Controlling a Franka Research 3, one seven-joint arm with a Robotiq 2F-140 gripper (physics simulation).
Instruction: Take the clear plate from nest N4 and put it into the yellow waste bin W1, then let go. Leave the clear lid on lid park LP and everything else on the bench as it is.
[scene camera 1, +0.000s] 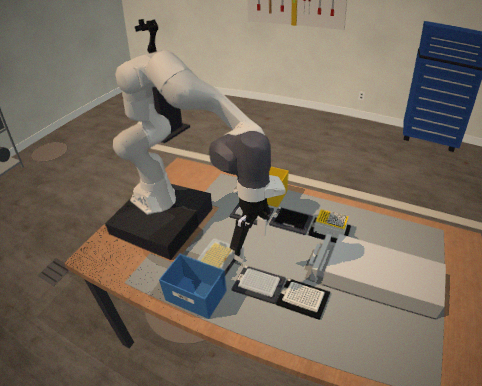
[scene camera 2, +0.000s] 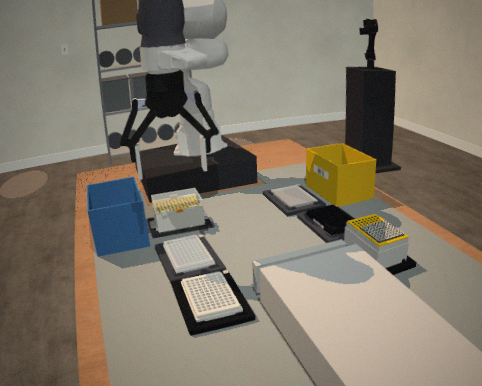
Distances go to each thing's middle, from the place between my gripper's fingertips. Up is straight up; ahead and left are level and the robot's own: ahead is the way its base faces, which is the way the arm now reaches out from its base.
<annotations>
Now: the clear plate (scene camera 2: 186, 254) 180 mm below my hand, 30 mm ahead of it and 10 mm to the left of it. The rest, counted from my hand: tip box (scene camera 2: 385, 243) (410 mm to the left, 150 mm below, 150 mm ahead); black plate (scene camera 2: 330, 218) (380 mm to the left, 180 mm below, 20 mm behind); white plate (scene camera 2: 210, 297) (200 mm ahead, 180 mm below, 30 mm to the left).
</annotations>
